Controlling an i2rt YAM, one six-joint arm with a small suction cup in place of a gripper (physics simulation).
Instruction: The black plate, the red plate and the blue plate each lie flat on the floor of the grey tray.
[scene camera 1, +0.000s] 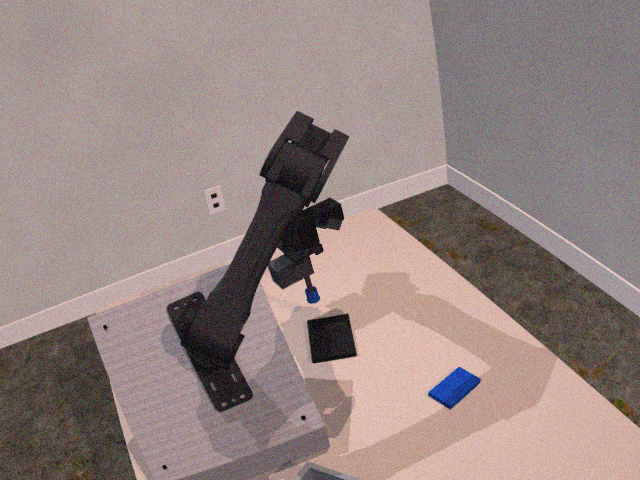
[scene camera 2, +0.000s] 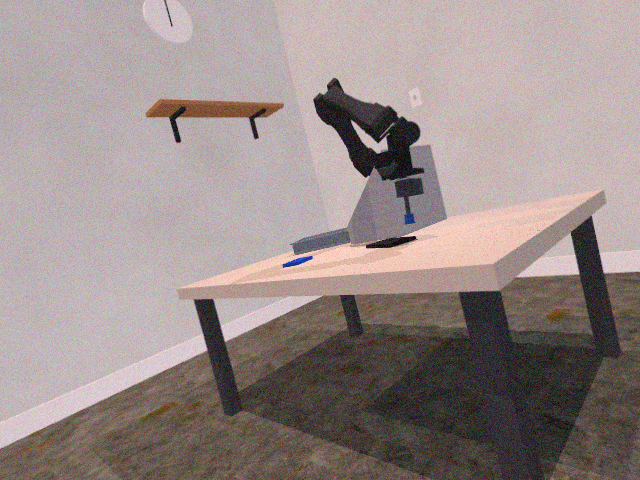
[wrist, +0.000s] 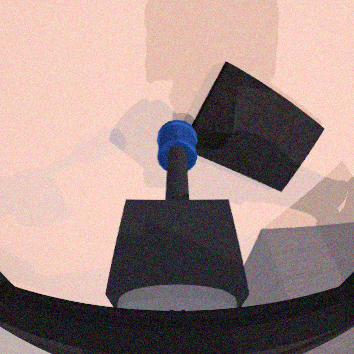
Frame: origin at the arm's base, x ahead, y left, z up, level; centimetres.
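Where they show: hand, its tool point: (scene camera 1: 313, 299) (scene camera 2: 410, 223) (wrist: 176, 137); arm's base, origin of its link: (scene camera 1: 208, 353) (scene camera 2: 387, 179).
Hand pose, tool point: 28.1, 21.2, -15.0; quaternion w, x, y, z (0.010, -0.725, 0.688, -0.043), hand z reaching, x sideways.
Things, the pixels of their centre, and the offset from my tool point, as dx, dy, dz. Level surfaces: height alone.
- black plate, middle of its body: (wrist: 259, 134) (scene camera 1: 331, 337) (scene camera 2: 390, 242) -1.0, -8.6, -4.5
- blue plate, middle of its body: (scene camera 1: 455, 387) (scene camera 2: 297, 261) +10.6, -37.1, -4.5
- grey tray, middle of its body: (scene camera 2: 324, 240) -24.6, -56.2, -2.5
- table, height of its surface: dz -5.1
The black plate (scene camera 1: 331, 338) (scene camera 2: 391, 242) (wrist: 260, 125) lies flat on the table, close to the arm's base block. The blue plate (scene camera 1: 454, 387) (scene camera 2: 297, 261) lies flat on the table, farther out from the block. The grey tray (scene camera 1: 323, 472) (scene camera 2: 320, 242) stands on the table; part of it shows at the bottom edge of scene camera 1, and its inside is hidden in scene camera 2. The red plate does not show. My suction cup (scene camera 1: 312, 295) (scene camera 2: 409, 219) (wrist: 177, 145) is open and empty. It hangs above the table, to the left of the black plate in the wrist view.
The grey base block (scene camera 1: 155, 397) (scene camera 2: 362, 211) (wrist: 310, 265) carries the arm and stands beside the black plate, with the tray past it. The table (scene camera 1: 568, 444) (scene camera 2: 542, 222) ends near the walls. A wooden shelf (scene camera 2: 217, 108) is fixed to the wall.
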